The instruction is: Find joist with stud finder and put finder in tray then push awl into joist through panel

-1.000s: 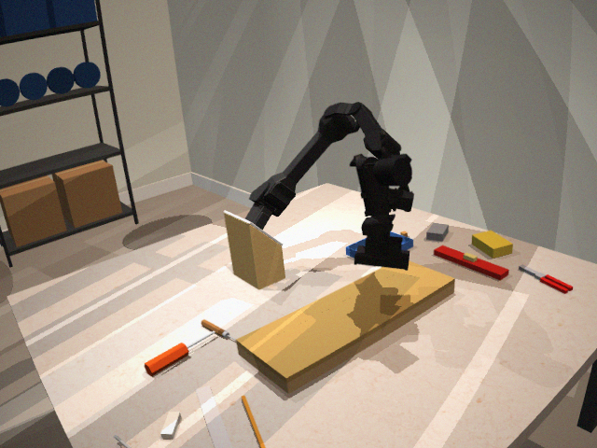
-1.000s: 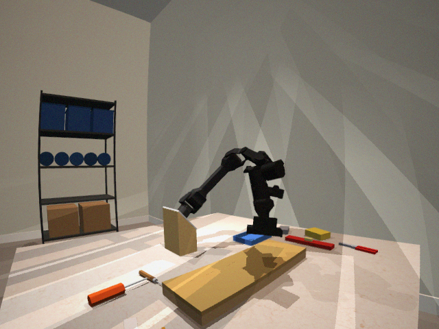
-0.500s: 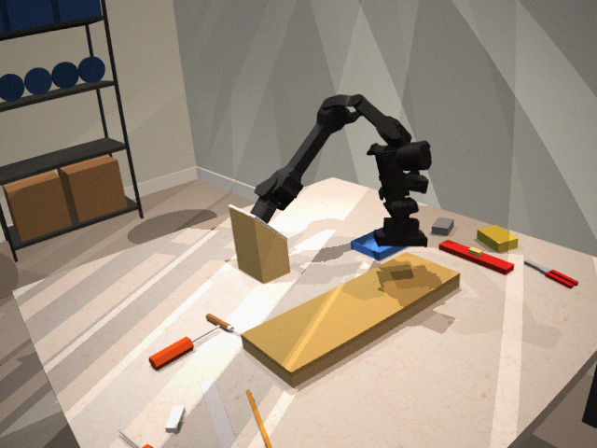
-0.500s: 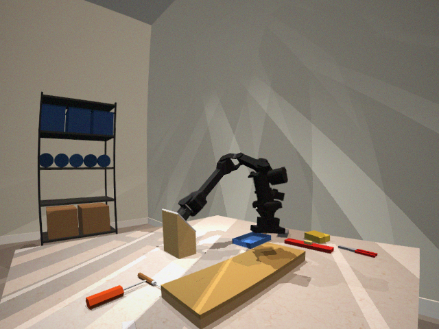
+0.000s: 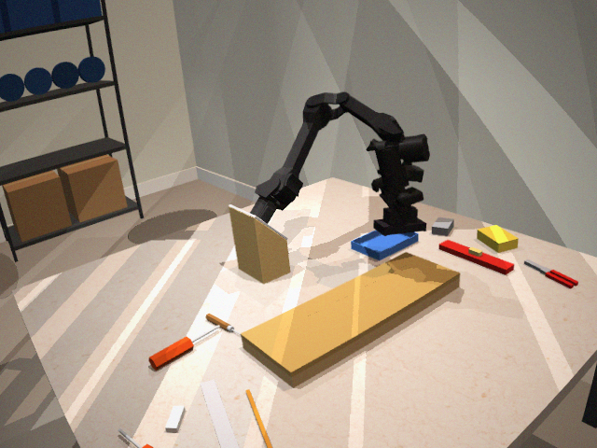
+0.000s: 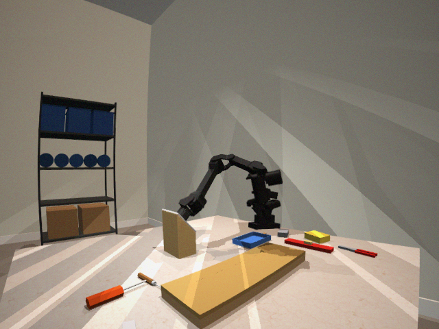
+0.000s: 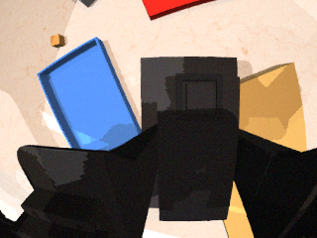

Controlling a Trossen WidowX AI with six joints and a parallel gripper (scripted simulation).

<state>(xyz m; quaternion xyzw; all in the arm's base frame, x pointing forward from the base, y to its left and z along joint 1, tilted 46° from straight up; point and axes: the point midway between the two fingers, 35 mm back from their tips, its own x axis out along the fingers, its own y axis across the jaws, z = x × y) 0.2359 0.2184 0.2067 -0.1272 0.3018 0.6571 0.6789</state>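
My gripper tip is now 13 cm past the blue tray, 12 cm above it and 4 cm to the right of it. The rest, counted from my gripper tip: stud finder (2 cm above, 1 cm to the left); then red level (17 cm to the left, 11 cm below, 11 cm ahead); then grey block (24 cm to the left, 12 cm below, 9 cm behind).
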